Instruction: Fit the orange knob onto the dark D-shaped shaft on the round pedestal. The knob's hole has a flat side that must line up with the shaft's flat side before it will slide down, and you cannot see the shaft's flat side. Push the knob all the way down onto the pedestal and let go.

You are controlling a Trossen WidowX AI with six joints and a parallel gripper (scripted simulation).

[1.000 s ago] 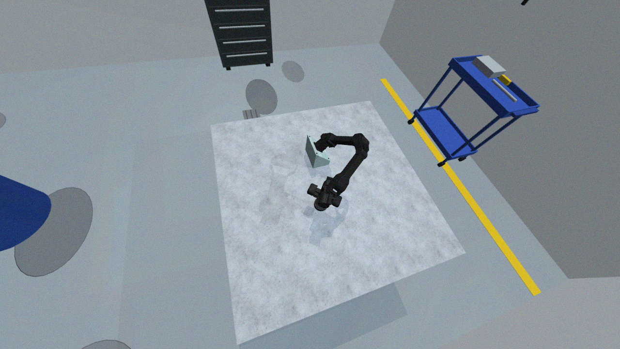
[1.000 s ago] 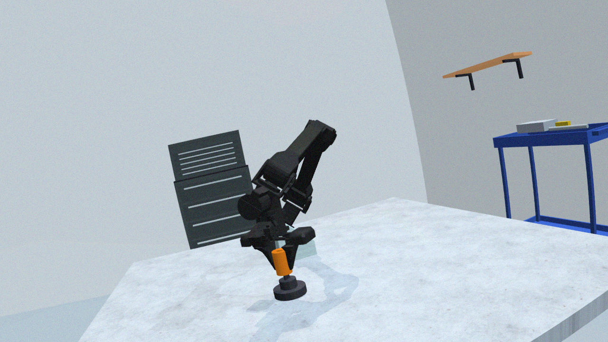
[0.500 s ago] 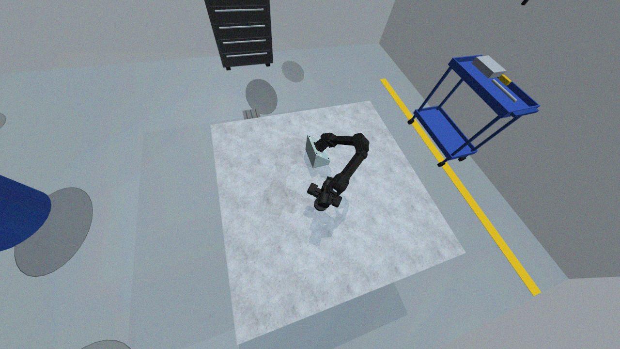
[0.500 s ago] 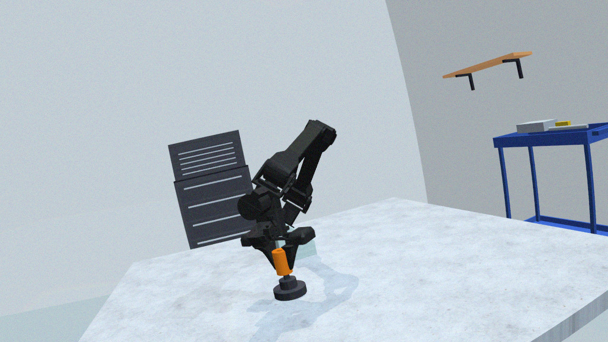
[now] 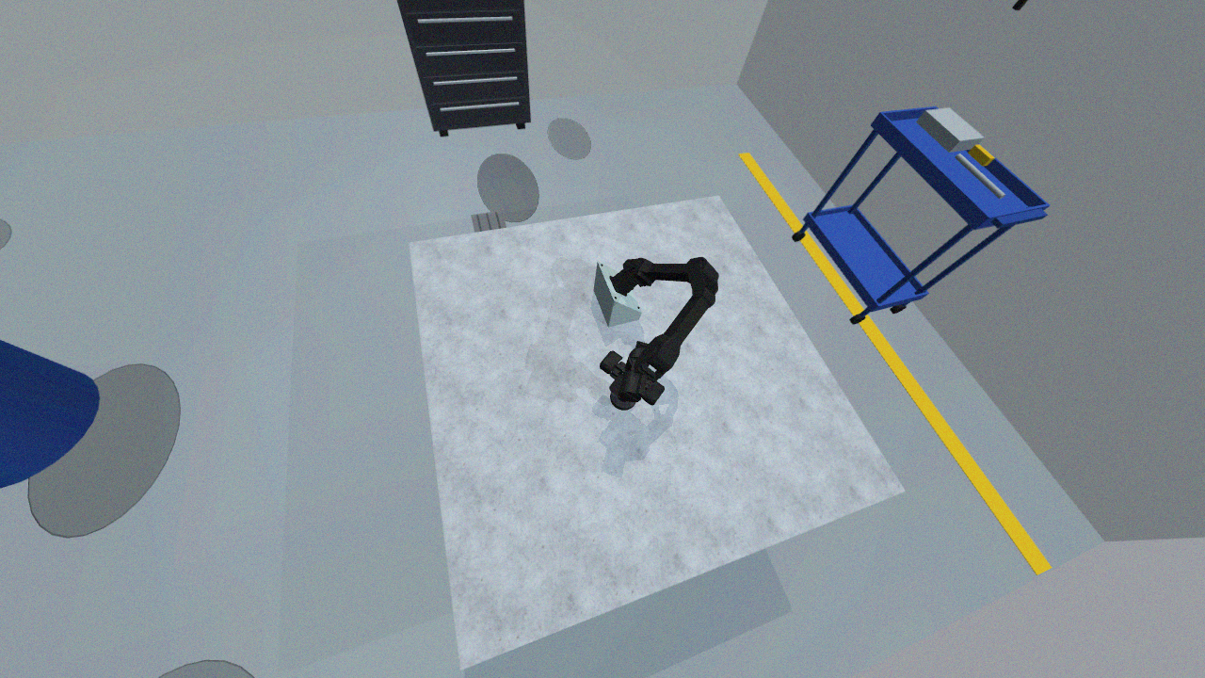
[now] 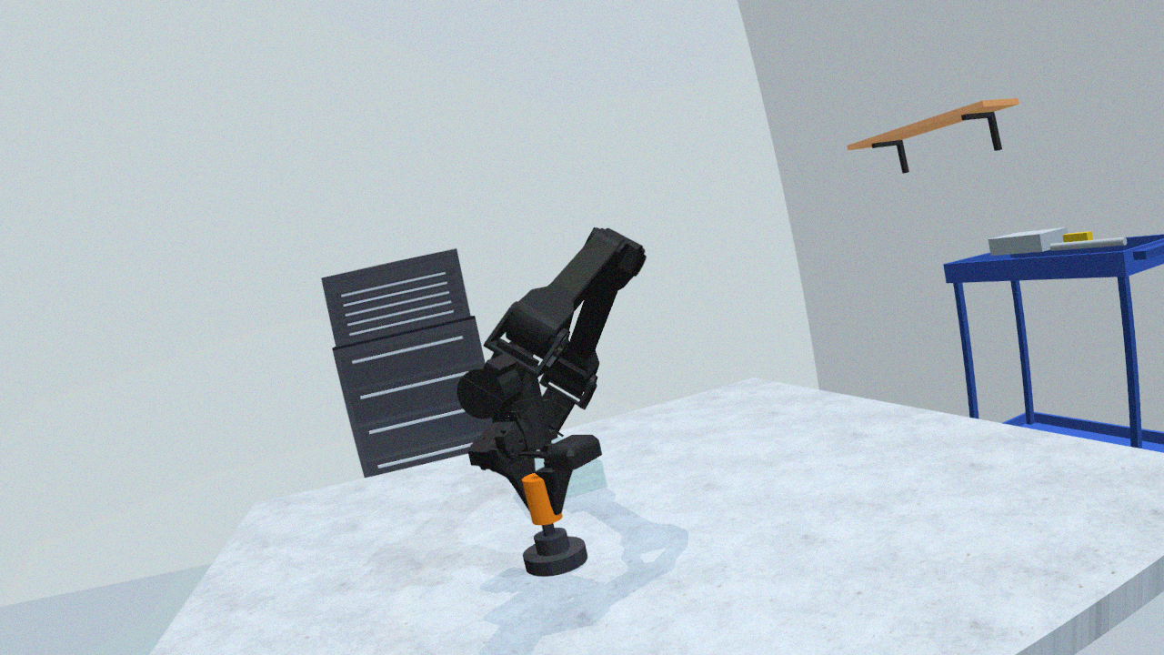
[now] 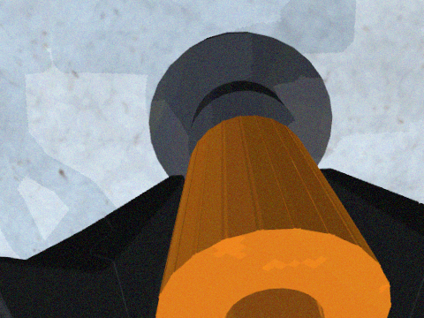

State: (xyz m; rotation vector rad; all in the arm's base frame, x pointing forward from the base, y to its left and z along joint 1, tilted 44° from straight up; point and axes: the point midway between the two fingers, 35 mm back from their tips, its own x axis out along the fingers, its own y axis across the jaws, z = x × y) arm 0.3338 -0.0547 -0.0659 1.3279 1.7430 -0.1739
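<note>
My gripper tip is 20 mm below the orange knob. Also, from my gripper tip: dark round pedestal (40 mm below).
</note>
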